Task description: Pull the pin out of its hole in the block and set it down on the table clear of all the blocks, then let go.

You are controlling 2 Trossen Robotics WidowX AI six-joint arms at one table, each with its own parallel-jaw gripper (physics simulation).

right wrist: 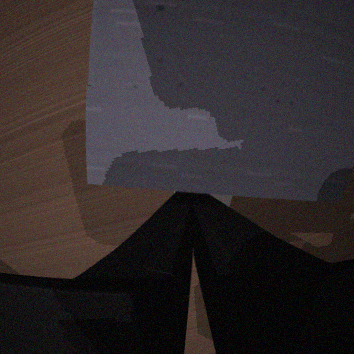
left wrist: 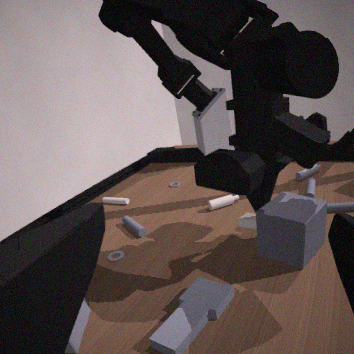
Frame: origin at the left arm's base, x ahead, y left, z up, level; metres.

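Seen in the pictures: left gripper, fingertip midpoint: (left wrist: 223, 222); right gripper, fingertip midpoint: (right wrist: 189, 203); right arm's base, origin of the base link: (left wrist: 206, 101).
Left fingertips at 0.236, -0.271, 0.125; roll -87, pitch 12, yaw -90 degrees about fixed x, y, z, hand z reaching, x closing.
Observation:
Offsets run from my left fingertips to a thing's middle, as dx, dy, dz.
A large grey block @[+0.205, -0.092, -0.135] (left wrist: 291, 230) (right wrist: 200, 75) stands on the table. The pale, squared pin @[+0.238, -0.061, -0.138] (left wrist: 247, 220) (right wrist: 224, 200) sticks out low from the block's side; in the right wrist view a small sliver of it shows, the rest hidden behind the fingers and block. My right gripper (left wrist: 260, 213) (right wrist: 189, 203) is shut and empty, its tips together close to the block's edge and above the pin. My left gripper (left wrist: 223, 222) is open and empty; its fingers frame the left wrist view, and the block stands well beyond them.
A flat, stepped grey block @[+0.112, +0.032, -0.158] (left wrist: 200, 305) lies nearer. A white stepped peg @[+0.361, -0.023, -0.157] (left wrist: 222, 202), a white rod @[+0.438, +0.185, -0.159] (left wrist: 116, 201), a grey rod @[+0.317, +0.124, -0.158] (left wrist: 134, 226) and two rings @[+0.241, +0.138, -0.164] (left wrist: 116, 256) @[+0.494, +0.066, -0.164] (left wrist: 174, 184) lie left of the block. Several grey rods @[+0.438, -0.208, -0.157] (left wrist: 307, 172) lie behind it.

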